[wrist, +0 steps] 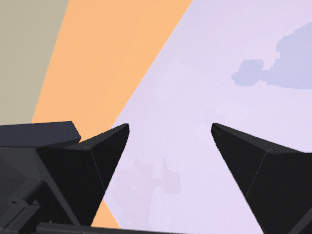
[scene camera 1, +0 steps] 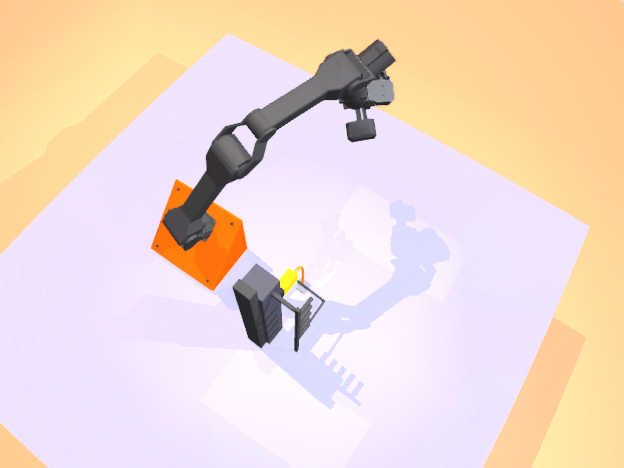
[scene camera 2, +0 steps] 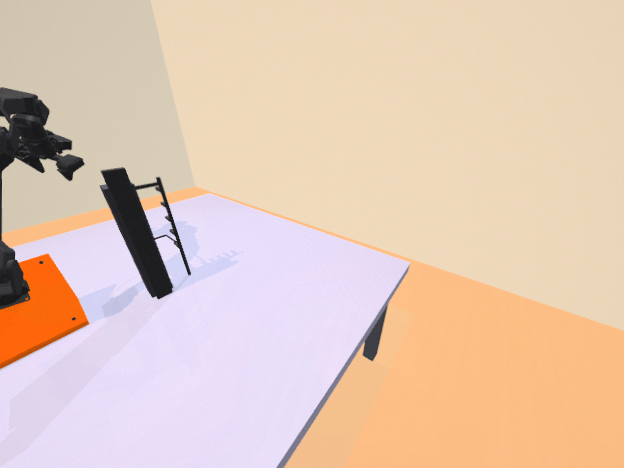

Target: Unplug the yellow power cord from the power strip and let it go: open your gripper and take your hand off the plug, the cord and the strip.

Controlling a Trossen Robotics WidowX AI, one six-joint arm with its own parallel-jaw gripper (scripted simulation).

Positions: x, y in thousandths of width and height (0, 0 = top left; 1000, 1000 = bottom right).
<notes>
The gripper (scene camera 1: 583, 234) is open and holds nothing.
The gripper is seen too in the wrist view (wrist: 543, 545) and in scene camera 2 (scene camera 2: 92, 377).
</notes>
